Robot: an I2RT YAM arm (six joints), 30 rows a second.
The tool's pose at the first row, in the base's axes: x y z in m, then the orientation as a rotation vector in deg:
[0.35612 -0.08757 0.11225 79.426 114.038 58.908]
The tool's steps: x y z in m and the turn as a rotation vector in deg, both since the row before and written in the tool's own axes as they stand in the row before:
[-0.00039 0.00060 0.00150 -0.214 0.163 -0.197]
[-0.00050 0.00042 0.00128 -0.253 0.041 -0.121]
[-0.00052 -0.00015 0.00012 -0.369 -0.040 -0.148]
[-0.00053 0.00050 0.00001 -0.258 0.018 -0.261]
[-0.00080 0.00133 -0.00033 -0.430 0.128 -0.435]
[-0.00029 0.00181 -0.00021 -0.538 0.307 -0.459]
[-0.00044 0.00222 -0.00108 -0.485 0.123 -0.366]
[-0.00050 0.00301 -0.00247 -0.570 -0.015 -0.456]
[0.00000 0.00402 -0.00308 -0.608 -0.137 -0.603]
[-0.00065 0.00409 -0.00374 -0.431 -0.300 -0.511]
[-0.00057 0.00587 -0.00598 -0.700 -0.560 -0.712]
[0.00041 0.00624 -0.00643 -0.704 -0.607 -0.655]
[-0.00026 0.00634 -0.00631 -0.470 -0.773 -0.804]
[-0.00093 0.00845 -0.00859 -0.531 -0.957 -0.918]
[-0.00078 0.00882 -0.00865 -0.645 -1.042 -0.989]
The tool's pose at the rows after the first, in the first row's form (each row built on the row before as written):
[0.35772 -0.08737 0.11184 79.050 114.087 59.149]
[0.35909 -0.08737 0.11142 78.770 113.980 59.349]
[0.35929 -0.08785 0.11122 78.420 113.737 59.564]
[0.35976 -0.08824 0.11162 77.986 113.677 59.684]
[0.36051 -0.08882 0.11289 77.237 113.645 59.968]
[0.36141 -0.08878 0.11450 76.355 113.666 60.486]
[0.36190 -0.08906 0.11694 75.656 113.548 60.840]
[0.36172 -0.08966 0.12081 74.851 113.302 61.103]
[0.36133 -0.08977 0.12586 73.898 113.001 61.223]
[0.36065 -0.09065 0.13133 73.190 112.674 61.095]
[0.35896 -0.09172 0.13949 72.196 112.034 60.881]
[0.35656 -0.09186 0.14813 71.280 111.329 60.657]
[0.35441 -0.09247 0.15679 70.381 110.737 60.024]
[0.35144 -0.09369 0.16844 69.383 110.005 59.238]
[0.34831 -0.09448 0.18039 68.274 109.149 58.446]

